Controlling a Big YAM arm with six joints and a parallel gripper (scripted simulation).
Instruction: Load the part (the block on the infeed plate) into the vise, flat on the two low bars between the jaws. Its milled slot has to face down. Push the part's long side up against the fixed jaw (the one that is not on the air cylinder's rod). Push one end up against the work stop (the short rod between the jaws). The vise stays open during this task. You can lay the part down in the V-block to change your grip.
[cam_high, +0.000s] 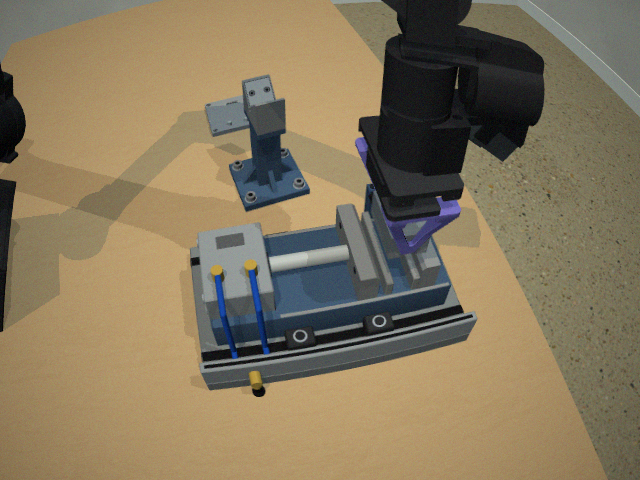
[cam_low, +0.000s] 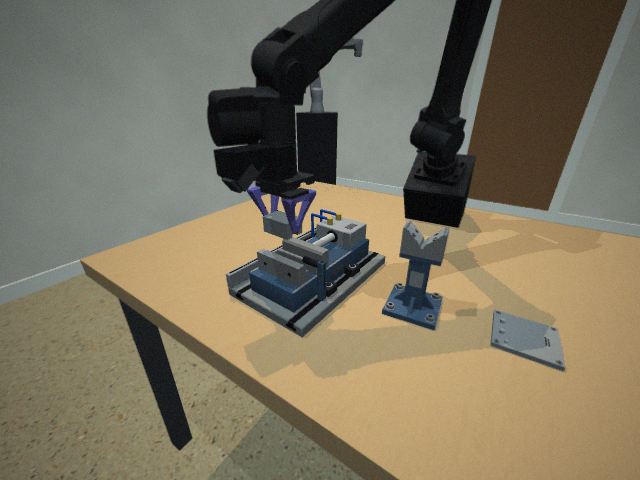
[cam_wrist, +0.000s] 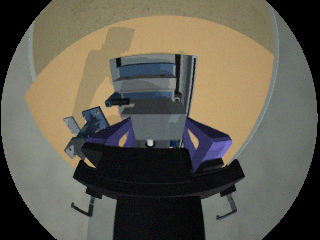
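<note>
Right now the grey part is 1 cm below my hand. Also, from my hand: fixed jaw 7 cm below, 4 cm ahead, 2 cm to the left; black work stop 7 cm to the left, 5 cm below, 1 cm ahead; moving jaw 7 cm below, 3 cm behind, 2 cm to the left.
</note>
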